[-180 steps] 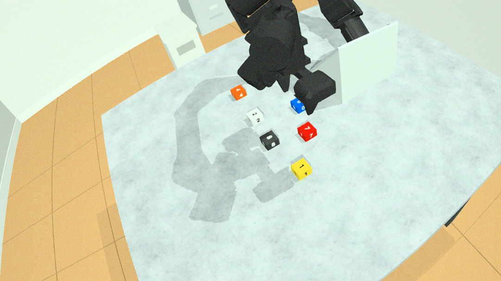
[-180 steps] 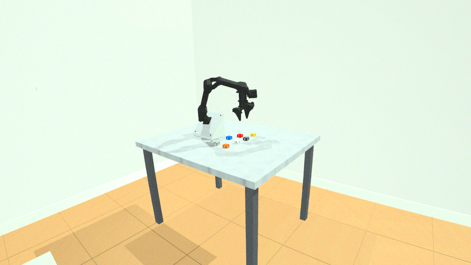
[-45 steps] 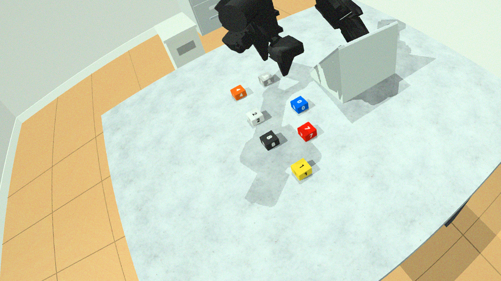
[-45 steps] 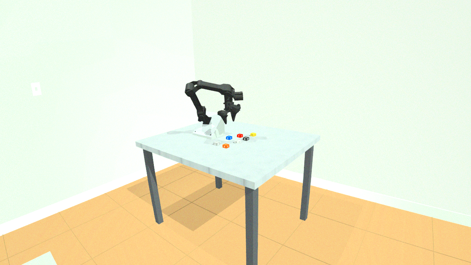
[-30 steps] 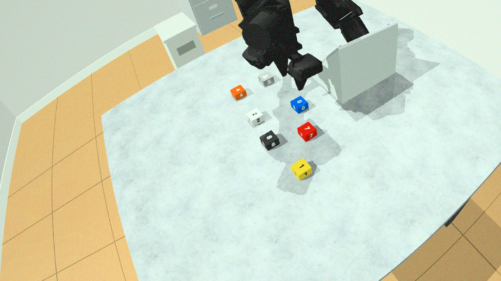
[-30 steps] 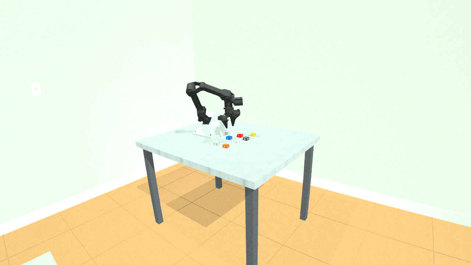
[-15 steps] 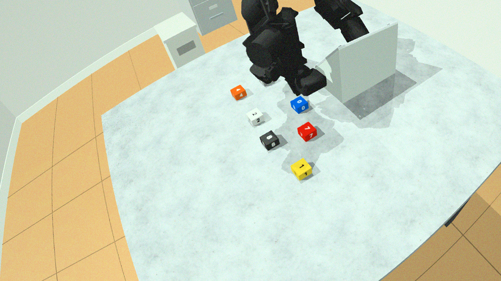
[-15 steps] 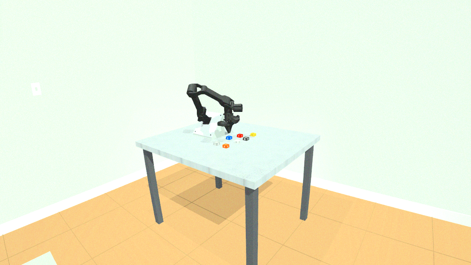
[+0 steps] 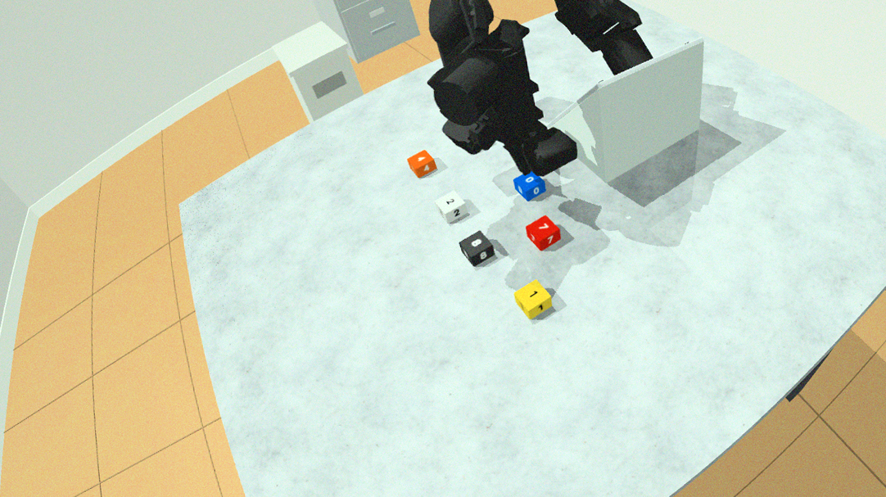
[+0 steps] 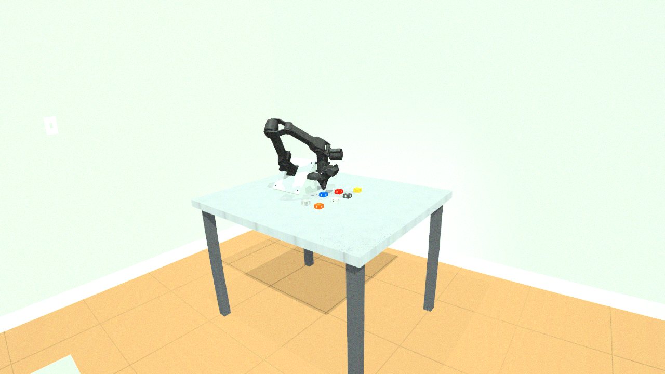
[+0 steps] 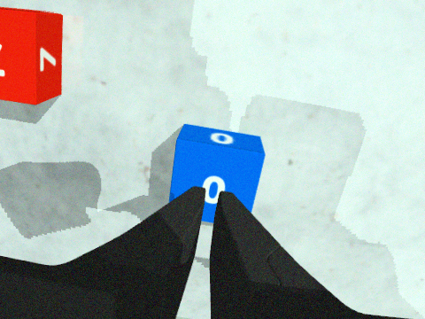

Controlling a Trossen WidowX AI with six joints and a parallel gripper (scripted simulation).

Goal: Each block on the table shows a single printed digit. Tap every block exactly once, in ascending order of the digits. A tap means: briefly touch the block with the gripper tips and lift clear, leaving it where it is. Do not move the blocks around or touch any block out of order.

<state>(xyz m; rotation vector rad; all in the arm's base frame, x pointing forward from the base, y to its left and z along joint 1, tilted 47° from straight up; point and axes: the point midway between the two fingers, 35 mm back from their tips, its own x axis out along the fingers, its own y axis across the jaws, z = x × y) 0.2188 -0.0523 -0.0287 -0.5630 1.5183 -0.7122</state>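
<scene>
The blue block lies 3 cm below my gripper tip. Also, from my gripper tip: red block: 4 cm ahead, 8 cm to the left, 3 cm below; black block: 12 cm ahead, 4 cm to the left, 3 cm below; white block: 10 cm ahead, 4 cm to the right, 3 cm below.
</scene>
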